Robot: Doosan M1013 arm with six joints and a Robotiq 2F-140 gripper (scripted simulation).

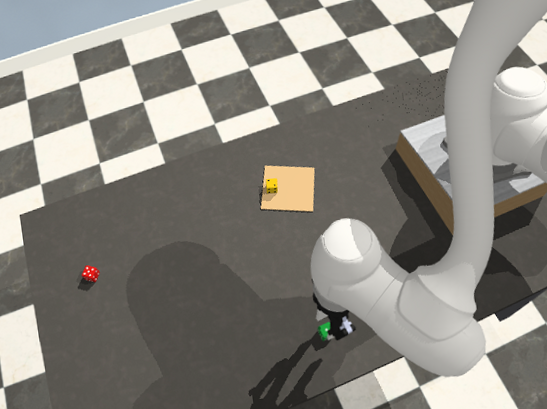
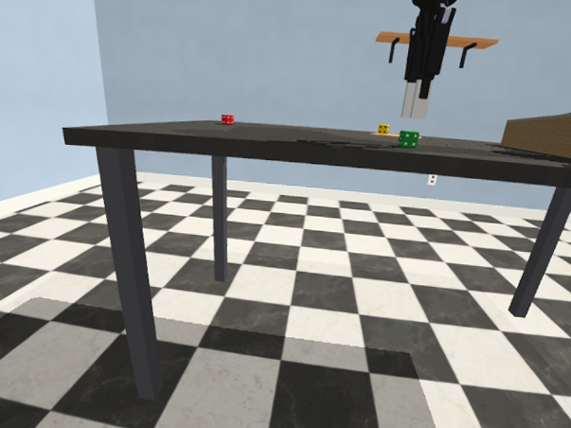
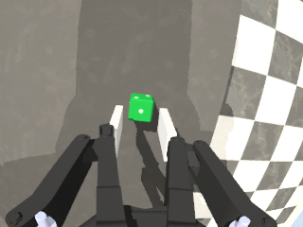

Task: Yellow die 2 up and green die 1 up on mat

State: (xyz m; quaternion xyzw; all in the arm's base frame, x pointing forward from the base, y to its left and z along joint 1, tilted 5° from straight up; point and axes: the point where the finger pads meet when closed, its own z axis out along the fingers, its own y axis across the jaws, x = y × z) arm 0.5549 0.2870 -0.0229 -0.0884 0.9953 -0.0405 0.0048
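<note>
My gripper is now 70 mm above the green die. The rest, counted from my hand: tan mat 40 mm behind, 410 mm to the right, 90 mm below; yellow die 10 mm ahead, 420 mm to the right, 70 mm below; red die 520 mm ahead, 310 mm to the right, 70 mm below.
</note>
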